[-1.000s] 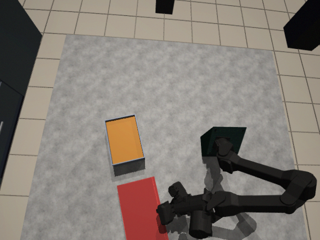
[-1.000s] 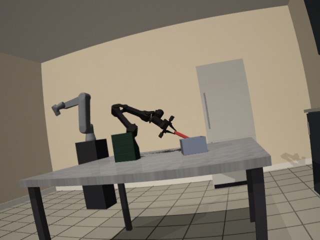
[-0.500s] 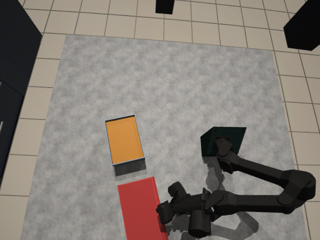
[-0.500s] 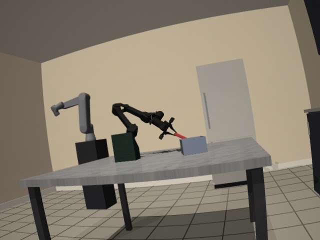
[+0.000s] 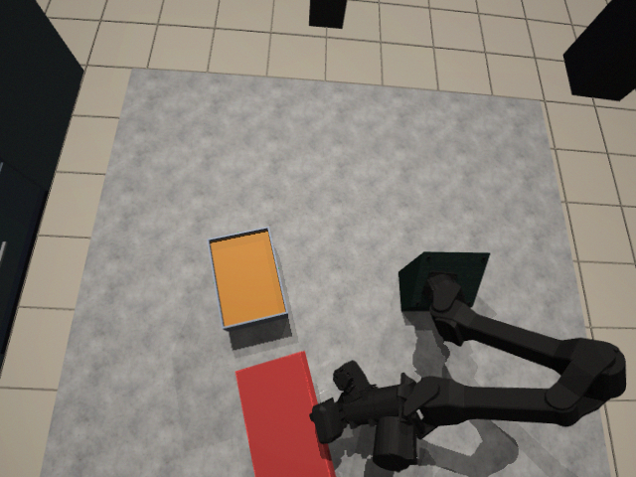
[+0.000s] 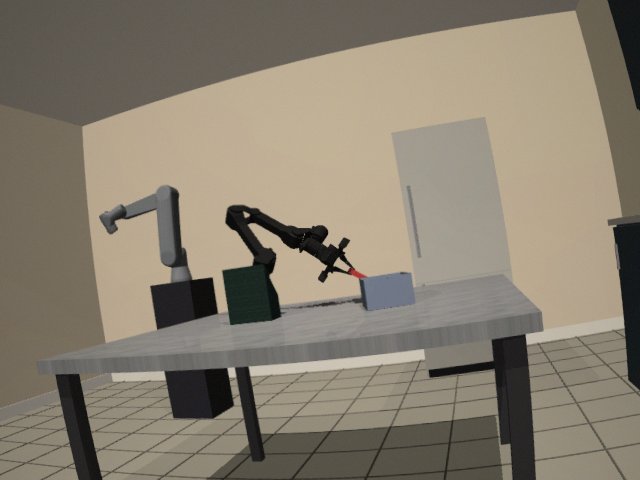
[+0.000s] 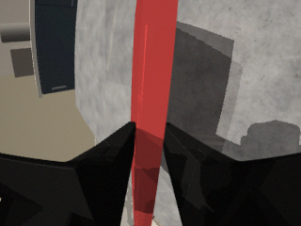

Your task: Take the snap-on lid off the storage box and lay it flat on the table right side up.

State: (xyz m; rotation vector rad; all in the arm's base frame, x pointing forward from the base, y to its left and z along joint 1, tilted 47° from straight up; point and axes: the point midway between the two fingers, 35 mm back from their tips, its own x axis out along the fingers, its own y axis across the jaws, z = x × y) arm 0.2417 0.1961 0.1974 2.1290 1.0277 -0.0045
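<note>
My gripper tip is now 7 cm short of the red lid, 2 cm to the right of it and 4 cm above it. The rest, counted from my gripper tip: grey-blue storage box: 17 cm ahead, 28 cm to the right, 7 cm below.
</note>
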